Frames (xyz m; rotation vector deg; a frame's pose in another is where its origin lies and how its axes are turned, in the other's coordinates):
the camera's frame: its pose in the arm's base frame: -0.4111 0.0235 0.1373 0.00 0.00 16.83
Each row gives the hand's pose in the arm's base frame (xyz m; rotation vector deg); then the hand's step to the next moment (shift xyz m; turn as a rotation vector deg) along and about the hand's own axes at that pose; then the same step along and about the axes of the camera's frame.
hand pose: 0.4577 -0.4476 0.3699 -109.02 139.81 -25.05
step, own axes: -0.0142 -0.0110 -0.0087 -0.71 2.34 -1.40
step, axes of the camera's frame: 0.0157 0.0088 0.0086 -1.77 2.08 0.70
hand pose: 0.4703 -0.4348 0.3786 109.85 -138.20 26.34
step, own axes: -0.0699 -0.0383 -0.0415 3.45 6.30 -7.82
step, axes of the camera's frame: 0.0648 0.0523 0.0337 -7.81 2.25 6.84
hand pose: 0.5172 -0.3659 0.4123 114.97 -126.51 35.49
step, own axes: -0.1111 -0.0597 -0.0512 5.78 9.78 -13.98
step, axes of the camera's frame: 0.0940 0.0957 0.0233 -12.45 3.86 12.44
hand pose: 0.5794 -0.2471 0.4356 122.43 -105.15 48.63
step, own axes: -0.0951 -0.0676 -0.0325 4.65 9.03 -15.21
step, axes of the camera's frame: 0.0788 0.0914 -0.0104 -11.68 5.43 12.99
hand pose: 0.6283 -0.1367 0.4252 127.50 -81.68 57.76
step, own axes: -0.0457 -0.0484 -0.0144 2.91 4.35 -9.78
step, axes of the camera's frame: 0.0420 0.0510 -0.0167 -6.09 3.81 8.45
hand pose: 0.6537 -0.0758 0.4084 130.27 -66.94 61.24
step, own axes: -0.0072 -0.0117 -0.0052 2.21 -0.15 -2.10
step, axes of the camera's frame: 0.0082 0.0120 -0.0020 0.03 0.20 3.05
